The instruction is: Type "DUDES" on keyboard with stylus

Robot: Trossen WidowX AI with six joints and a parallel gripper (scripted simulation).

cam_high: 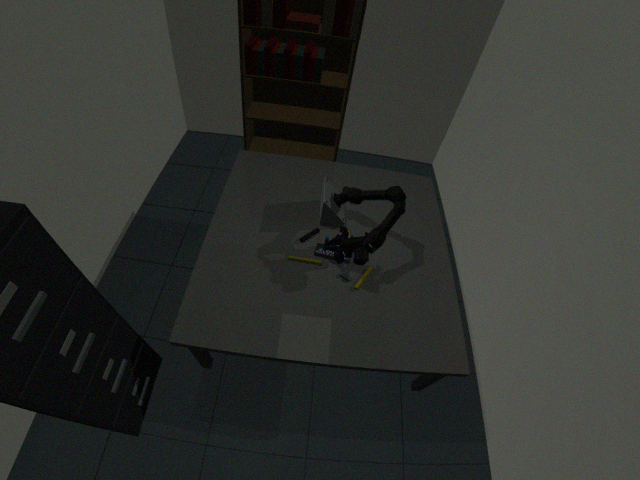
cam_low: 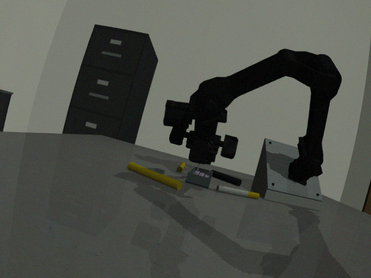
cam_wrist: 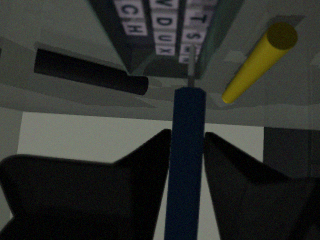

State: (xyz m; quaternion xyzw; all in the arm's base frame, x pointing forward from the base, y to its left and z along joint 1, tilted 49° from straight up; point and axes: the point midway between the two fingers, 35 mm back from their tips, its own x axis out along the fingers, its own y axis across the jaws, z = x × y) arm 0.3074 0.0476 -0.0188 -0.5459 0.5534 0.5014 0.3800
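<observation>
The black cylinder is 100 mm behind my gripper tip, 90 mm to the right of it and 60 mm below it. The rest, counted from my gripper tip: blue stylus 10 mm below; long yellow cylinder 210 mm to the left, 90 mm ahead, 70 mm below; stylus tip 50 mm below.
</observation>
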